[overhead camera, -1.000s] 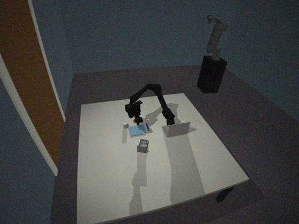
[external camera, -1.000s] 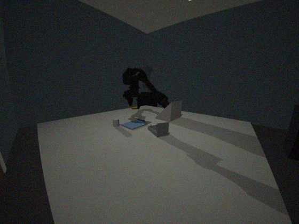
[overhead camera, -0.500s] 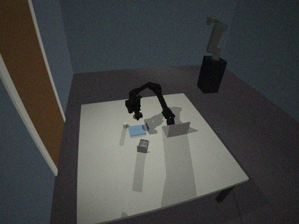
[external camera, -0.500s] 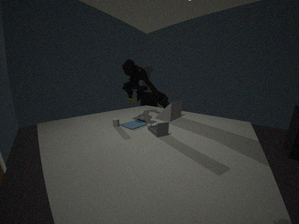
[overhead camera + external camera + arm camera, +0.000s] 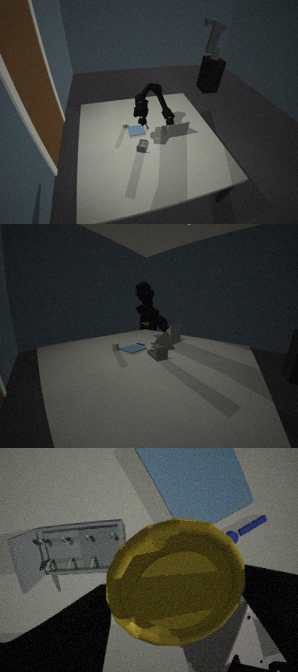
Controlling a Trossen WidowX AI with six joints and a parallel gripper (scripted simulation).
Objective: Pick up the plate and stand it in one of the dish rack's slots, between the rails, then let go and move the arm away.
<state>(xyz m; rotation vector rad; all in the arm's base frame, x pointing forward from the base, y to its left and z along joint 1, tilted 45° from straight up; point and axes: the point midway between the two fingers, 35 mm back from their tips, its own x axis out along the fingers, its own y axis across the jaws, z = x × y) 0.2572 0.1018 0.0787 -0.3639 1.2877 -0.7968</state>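
My gripper tip is 16 cm above the grey dish rack, 11 cm to the right of it and 2 cm short of it. From my gripper tip the other things lie so: blue mat (18 cm below, 10 cm to the right, 4 cm ahead); then plate (1 cm above).
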